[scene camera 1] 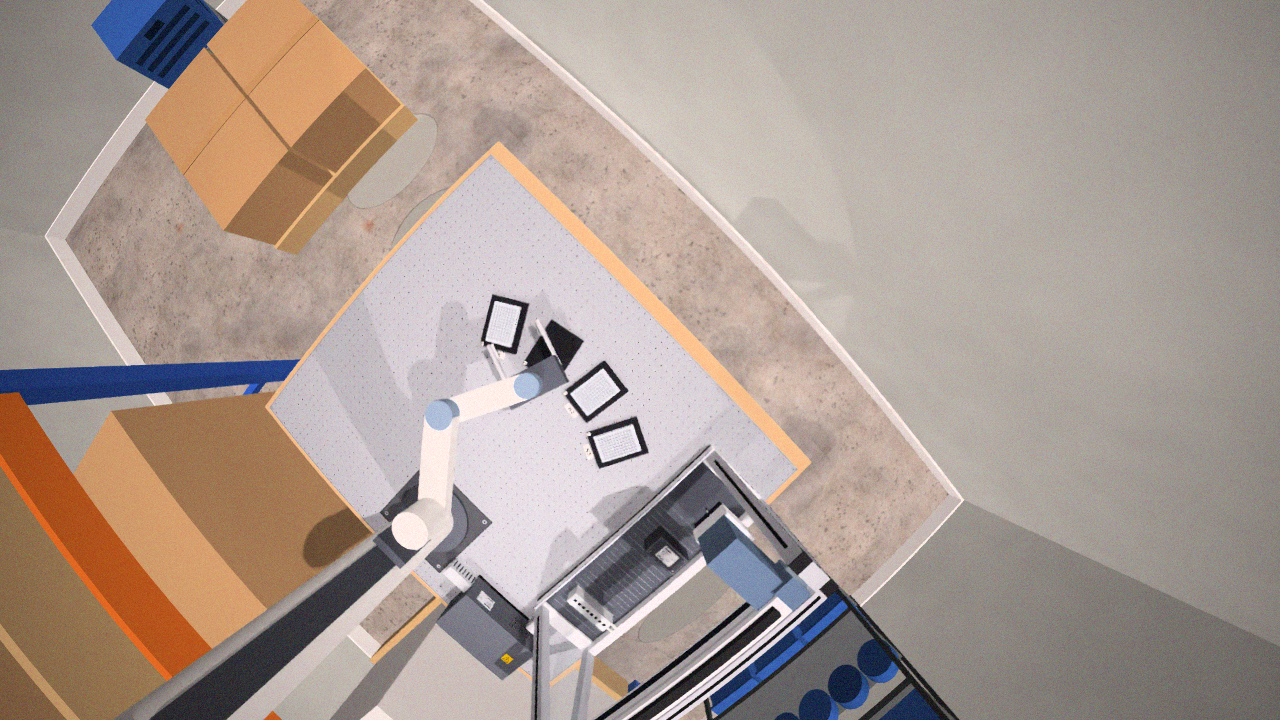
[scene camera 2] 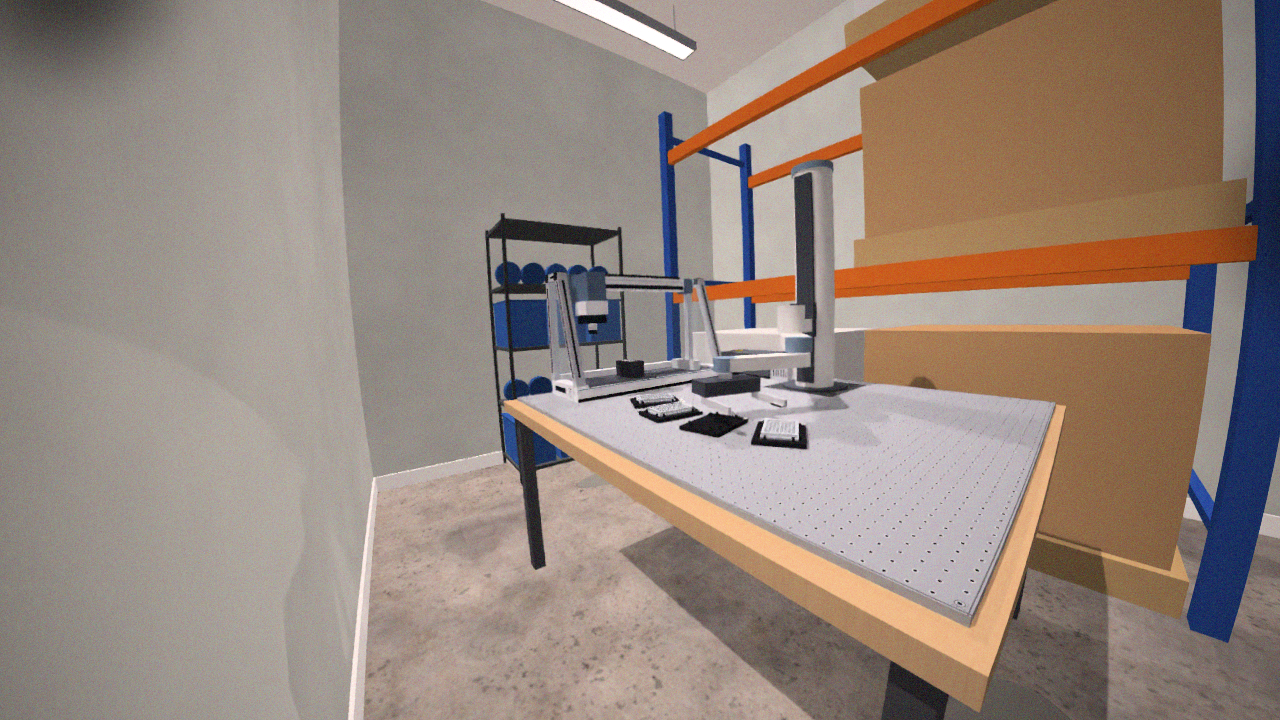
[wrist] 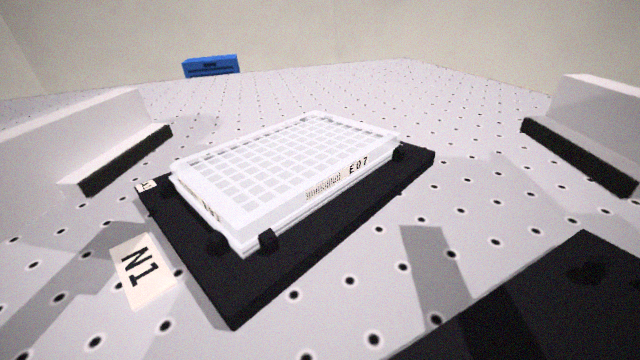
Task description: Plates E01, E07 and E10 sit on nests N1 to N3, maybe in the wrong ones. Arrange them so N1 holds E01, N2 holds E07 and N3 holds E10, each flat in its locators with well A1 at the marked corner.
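Places are measured from the arm's base along level axes (x ahead, y left, z up), in centimetres.
Pixels of known places: gripper, between the fingertips: [scene camera 1: 512, 332] [scene camera 2: 758, 407] [wrist: 337, 106]; arm's base, origin of its link: [scene camera 2: 814, 389].
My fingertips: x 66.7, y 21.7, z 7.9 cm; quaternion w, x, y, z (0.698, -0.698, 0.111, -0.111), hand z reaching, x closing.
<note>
For each thing: its top centre in the pictures, then the offset to it from my fingertips. "spot": a spot on its surface instead. Level surfaces: height alone.
- Plate E07, centre of its top: [wrist: 290, 147] [scene camera 2: 780, 425] [scene camera 1: 502, 323] dy +5.4, dx -1.4, dz -4.0 cm
- black nest N1, centre of its top: [wrist: 291, 153] [scene camera 2: 780, 427] [scene camera 1: 502, 323] dy +5.4, dx -1.4, dz -4.5 cm
- nest's A1 tag, a spot on its surface: [wrist: 146, 186] spot: dy +6.0, dx -10.7, dz -5.4 cm
- OUT nest, centre of its top: [scene camera 2: 714, 418] [scene camera 1: 552, 352] dy -11.9, dx +3.7, dz -4.5 cm
- gantry machine, a spot on its surface: [scene camera 2: 573, 390] spot: dy -70.1, dx +18.4, dz -2.4 cm
- pegboard table, height of its surface: dz -6.6 cm
- dark box, a spot on its surface: [scene camera 1: 478, 626] spot: dy -57.1, dx -76.3, dz +4.9 cm
Plate E07 [wrist: 295, 165] [scene camera 1: 504, 322] [scene camera 2: 780, 428], white, appears to lie flat between the locator pegs of black nest N1 [wrist: 300, 240] [scene camera 1: 521, 326]. The nest's A1 tag [wrist: 146, 186] is at its left corner in the wrist view; the plate's own A1 mark is not readable. My gripper [scene camera 1: 512, 333] [scene camera 2: 757, 408] [wrist: 337, 106] is open and empty, its fingers wide apart above and around N1, turned askew to the nest. The OUT nest [scene camera 1: 563, 338] [scene camera 2: 713, 423] [wrist: 540, 290] beside it bears no plate. Two more nests hold white plates [scene camera 1: 596, 391] [scene camera 1: 617, 442], labels too small to read.
One finger hangs over part of the OUT nest in the first scene view. A gantry machine [scene camera 2: 573, 390] stands on the pegboard table [scene camera 1: 501, 205] beyond the two other plates. A dark box [scene camera 1: 478, 626] is near the arm's base. Large cartons [scene camera 1: 250, 483] stand beside the table.
</note>
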